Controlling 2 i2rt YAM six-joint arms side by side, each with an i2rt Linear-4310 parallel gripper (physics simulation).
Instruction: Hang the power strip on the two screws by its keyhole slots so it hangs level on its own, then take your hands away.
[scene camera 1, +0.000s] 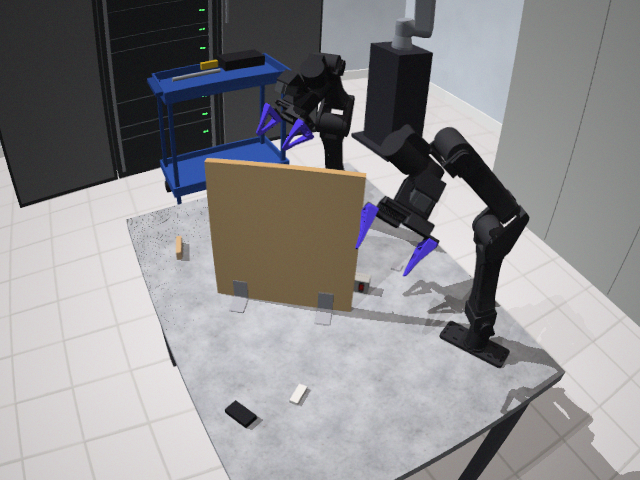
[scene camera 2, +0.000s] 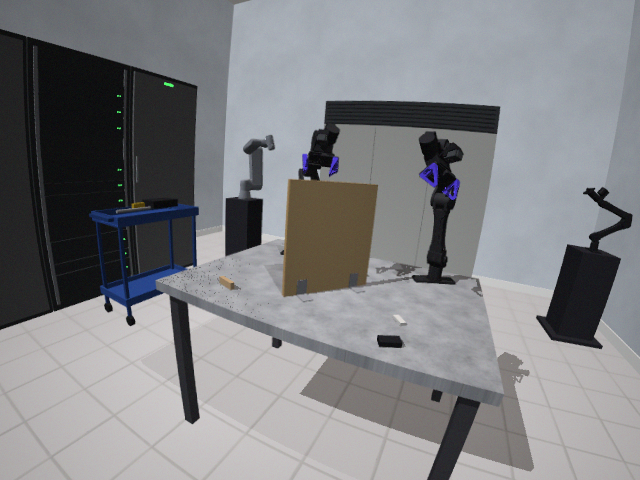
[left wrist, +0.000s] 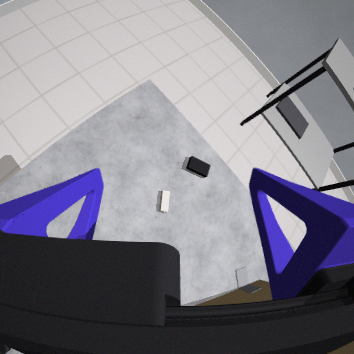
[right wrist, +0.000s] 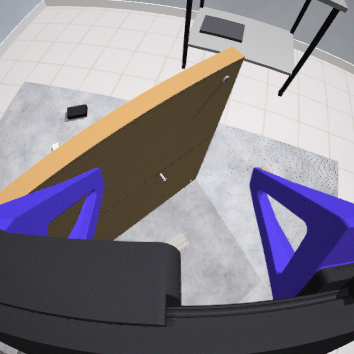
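Seen in the pictures: left gripper, fingertip midpoint: (scene camera 1: 380, 262) (scene camera 2: 445, 193) (left wrist: 175, 176); right gripper, fingertip midpoint: (scene camera 1: 269, 141) (scene camera 2: 316, 173) (right wrist: 176, 175); left arm's base, origin of the base link: (scene camera 1: 474, 345) (scene camera 2: 433, 280).
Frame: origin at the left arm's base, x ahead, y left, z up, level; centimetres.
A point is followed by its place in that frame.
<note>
The power strip (scene camera 1: 362, 283) @[x 2.3, y -36.1, z 3.8 cm] shows in scene camera 1 as a pale end with a red switch, low behind the brown board's right edge; the board hides the rest. A pale piece (right wrist: 177, 241) @[x 10.5, y -59.7, z 4.5 cm], perhaps its other end, lies on the table in the right wrist view. The upright board (scene camera 1: 286, 232) @[x 18.8, y -49.4, z 24.2 cm] (scene camera 2: 329, 235) @[x 20.2, y -51.9, z 22.3 cm] (right wrist: 150, 145) @[x 21.0, y -57.0, z 35.7 cm] carries a screw (right wrist: 226, 79) @[x 25.7, y -65.8, z 39.8 cm] near a top corner and a pale peg (right wrist: 163, 177) @[x 20.6, y -58.1, z 24.7 cm], perhaps the other screw. My left gripper (scene camera 1: 381, 261) @[x 33.1, y -16.0, z 42.5 cm] (scene camera 2: 439, 181) (left wrist: 175, 176) @[x 33.1, y -16.0, z 42.5 cm] is open beside the board's right edge. My right gripper (scene camera 1: 271, 141) @[x 14.5, y -58.5, z 44.1 cm] (scene camera 2: 318, 174) @[x 14.5, y -58.5, z 44.1 cm] (right wrist: 176, 175) @[x 14.5, y -58.5, z 44.1 cm] is open, higher, behind the board's top.
Two metal brackets (scene camera 1: 240, 289) @[x 25.3, y -60.4, z 3.1 cm] (scene camera 1: 325, 301) @[x 13.9, y -40.1, z 3.1 cm] stand at the board's foot. A black block (scene camera 1: 240, 413) @[x 54.6, y -33.2, z 1.6 cm] (scene camera 2: 389, 341) @[x 55.7, y -33.9, z 1.6 cm] (left wrist: 198, 167) @[x 53.7, y -33.4, z 1.6 cm] and a white block (scene camera 1: 298, 394) @[x 41.3, y -27.1, z 1.1 cm] (scene camera 2: 399, 319) @[x 41.5, y -27.4, z 1.1 cm] (left wrist: 164, 201) @[x 40.7, y -27.3, z 1.1 cm] lie in front; a wooden block (scene camera 1: 178, 247) @[x 24.7, y -88.3, z 2.7 cm] (scene camera 2: 226, 282) @[x 25.0, y -89.2, z 2.1 cm] lies left. A blue cart (scene camera 1: 222, 85) stands behind.
</note>
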